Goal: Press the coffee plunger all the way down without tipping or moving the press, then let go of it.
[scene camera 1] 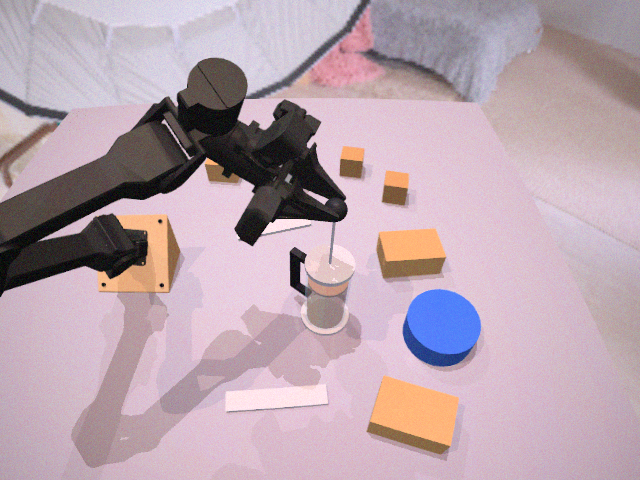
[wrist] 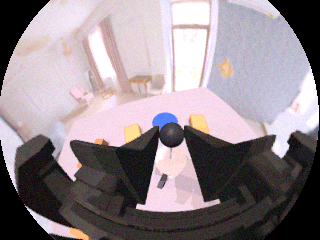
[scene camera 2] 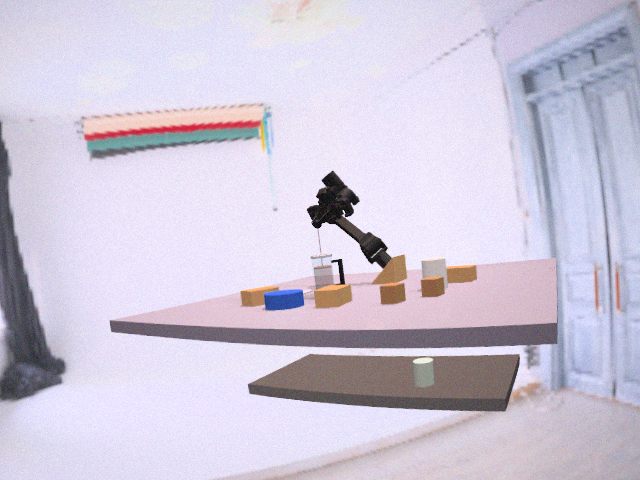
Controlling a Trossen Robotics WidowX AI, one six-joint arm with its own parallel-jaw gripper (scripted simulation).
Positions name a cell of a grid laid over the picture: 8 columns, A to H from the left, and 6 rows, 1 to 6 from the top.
Scene:
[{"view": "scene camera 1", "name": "my gripper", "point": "E3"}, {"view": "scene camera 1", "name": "glass coffee press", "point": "E4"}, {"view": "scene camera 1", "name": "blue disc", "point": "F5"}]

